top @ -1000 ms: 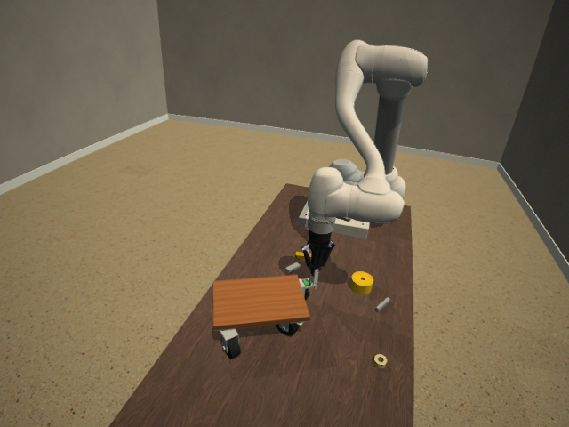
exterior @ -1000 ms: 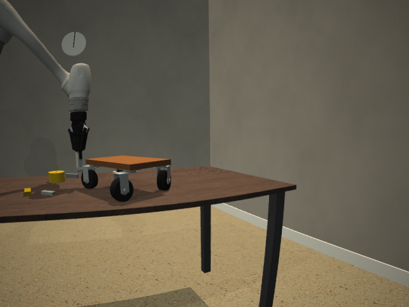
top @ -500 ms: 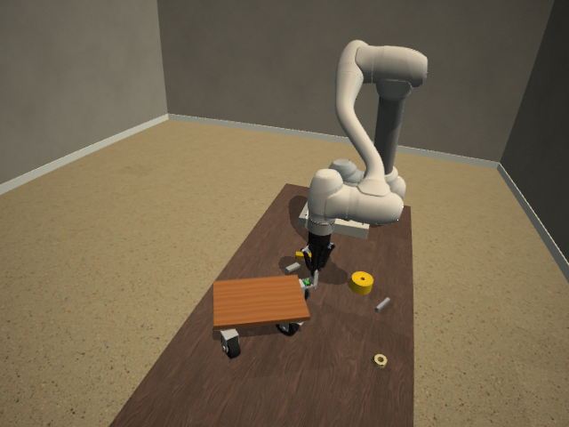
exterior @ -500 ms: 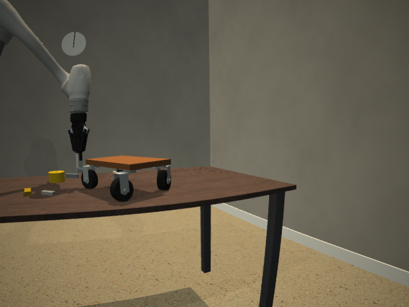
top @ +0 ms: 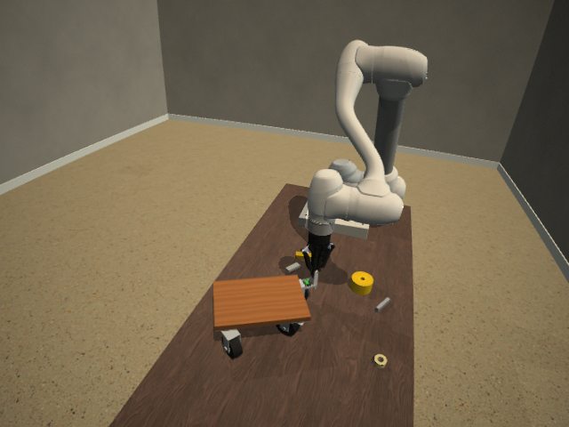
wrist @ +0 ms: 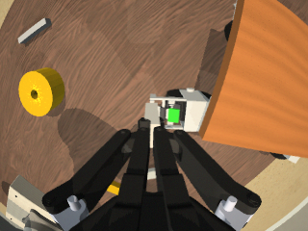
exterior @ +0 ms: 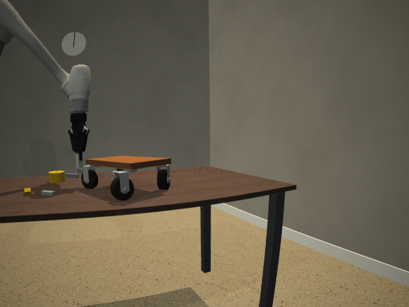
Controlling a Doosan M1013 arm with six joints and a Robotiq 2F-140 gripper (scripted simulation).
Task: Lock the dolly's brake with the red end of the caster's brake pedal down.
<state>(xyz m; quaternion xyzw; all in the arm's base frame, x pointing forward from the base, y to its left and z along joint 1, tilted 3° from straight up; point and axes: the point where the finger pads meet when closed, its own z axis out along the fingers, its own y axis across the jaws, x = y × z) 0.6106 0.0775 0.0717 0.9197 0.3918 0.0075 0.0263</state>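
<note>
The brake pedal is 30 mm below my hand, 10 mm to the right of it and 10 mm ahead of it. The rest, counted from my hand: grey block: 260 mm to the left, 100 mm below, 70 mm behind; yellow cylinder: 160 mm to the left, 140 mm behind, 90 mm below.
</note>
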